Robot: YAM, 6 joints.
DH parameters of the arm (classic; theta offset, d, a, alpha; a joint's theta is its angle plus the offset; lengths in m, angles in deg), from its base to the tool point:
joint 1: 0 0.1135 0.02 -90
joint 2: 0 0 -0.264 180
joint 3: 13.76 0 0.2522 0
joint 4: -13.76 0 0.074 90
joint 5: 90 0 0 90
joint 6: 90 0.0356 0 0
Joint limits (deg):
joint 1: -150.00..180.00
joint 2: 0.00..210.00
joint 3: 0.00..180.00
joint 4: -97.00..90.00
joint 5: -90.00..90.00
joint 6: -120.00..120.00
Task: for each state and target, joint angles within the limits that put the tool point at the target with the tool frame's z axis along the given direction. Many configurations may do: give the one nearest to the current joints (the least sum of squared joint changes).
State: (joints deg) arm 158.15 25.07 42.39 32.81 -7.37 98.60
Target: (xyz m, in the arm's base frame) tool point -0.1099 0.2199 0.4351 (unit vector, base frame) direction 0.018 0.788 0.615
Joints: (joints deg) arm 119.95 66.49 54.48 54.39 24.15 98.60
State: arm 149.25 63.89 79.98 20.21 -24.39 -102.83
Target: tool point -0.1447 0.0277 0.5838 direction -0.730 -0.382 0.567
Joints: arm 160.82 59.72 88.24 16.64 -36.91 -102.83
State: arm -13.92 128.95 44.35 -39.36 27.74 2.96
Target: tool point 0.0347 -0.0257 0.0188 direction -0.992 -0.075 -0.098
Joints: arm -18.20 144.57 20.43 -49.78 22.41 2.96
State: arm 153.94 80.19 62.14 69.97 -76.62 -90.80
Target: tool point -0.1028 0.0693 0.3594 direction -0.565 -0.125 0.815
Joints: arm 138.27 44.92 22.52 89.85 -28.01 -90.80
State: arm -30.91 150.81 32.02 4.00 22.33 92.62
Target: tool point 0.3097 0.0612 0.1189 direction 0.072 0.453 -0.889
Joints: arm 8.35 105.82 57.29 -32.71 -25.95 92.62
